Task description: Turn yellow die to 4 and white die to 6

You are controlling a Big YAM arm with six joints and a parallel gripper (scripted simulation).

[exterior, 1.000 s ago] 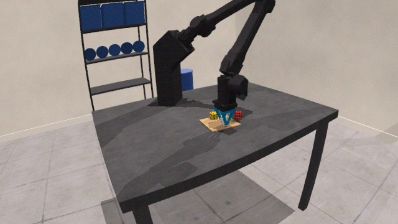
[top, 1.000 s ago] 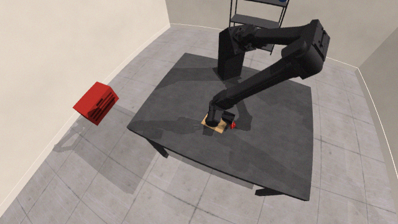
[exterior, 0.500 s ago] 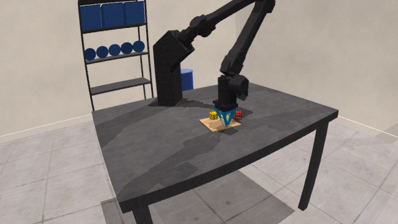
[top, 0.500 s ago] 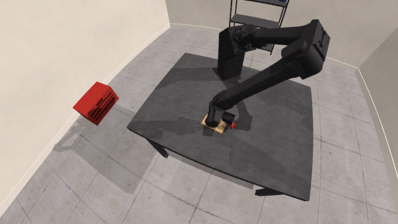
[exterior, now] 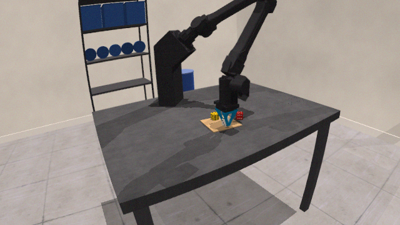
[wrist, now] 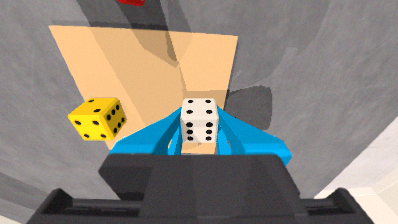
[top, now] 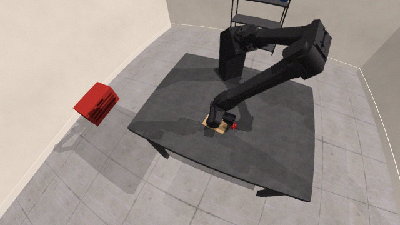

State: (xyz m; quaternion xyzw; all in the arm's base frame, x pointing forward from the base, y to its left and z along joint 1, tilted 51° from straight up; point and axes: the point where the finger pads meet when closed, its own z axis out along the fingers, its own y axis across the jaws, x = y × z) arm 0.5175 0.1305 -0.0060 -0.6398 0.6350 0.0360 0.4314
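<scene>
Now: the white die right at my hand. Also, from my hand: tan mat (4 cm behind, 2 cm below, 1 cm to the right); red die (9 cm to the left, 6 cm behind); yellow die (9 cm behind, 2 cm to the right).
</scene>
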